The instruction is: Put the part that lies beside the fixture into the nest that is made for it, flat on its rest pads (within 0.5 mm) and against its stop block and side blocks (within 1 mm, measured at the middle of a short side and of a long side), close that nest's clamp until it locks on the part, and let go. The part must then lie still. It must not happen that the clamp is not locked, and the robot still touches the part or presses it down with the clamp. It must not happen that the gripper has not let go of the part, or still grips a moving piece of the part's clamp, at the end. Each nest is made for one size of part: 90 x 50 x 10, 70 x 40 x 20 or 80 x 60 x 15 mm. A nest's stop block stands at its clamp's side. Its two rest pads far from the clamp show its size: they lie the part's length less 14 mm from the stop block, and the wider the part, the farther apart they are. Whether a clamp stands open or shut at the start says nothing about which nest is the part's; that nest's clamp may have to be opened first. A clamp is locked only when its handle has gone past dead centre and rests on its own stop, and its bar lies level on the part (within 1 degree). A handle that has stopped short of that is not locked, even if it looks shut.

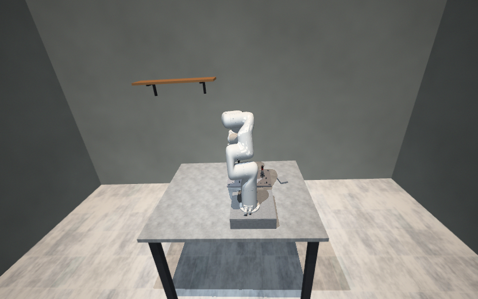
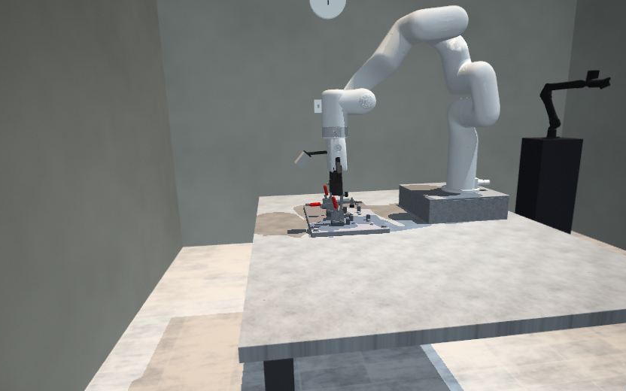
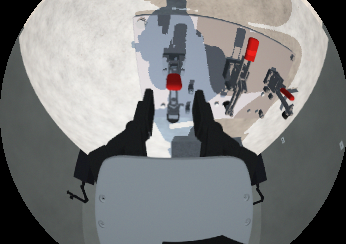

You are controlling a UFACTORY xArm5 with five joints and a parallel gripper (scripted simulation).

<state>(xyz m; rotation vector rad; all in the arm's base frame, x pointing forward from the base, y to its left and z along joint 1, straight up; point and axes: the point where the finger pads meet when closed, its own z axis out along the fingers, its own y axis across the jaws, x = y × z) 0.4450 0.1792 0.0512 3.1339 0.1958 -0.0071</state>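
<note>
My hand is 2 cm past the grey block part, 38 cm to the left of it and 13 cm above it. From my hand the other things lie so: grey fixture plate 2 cm behind, 11 cm to the right, 13 cm below.
</note>
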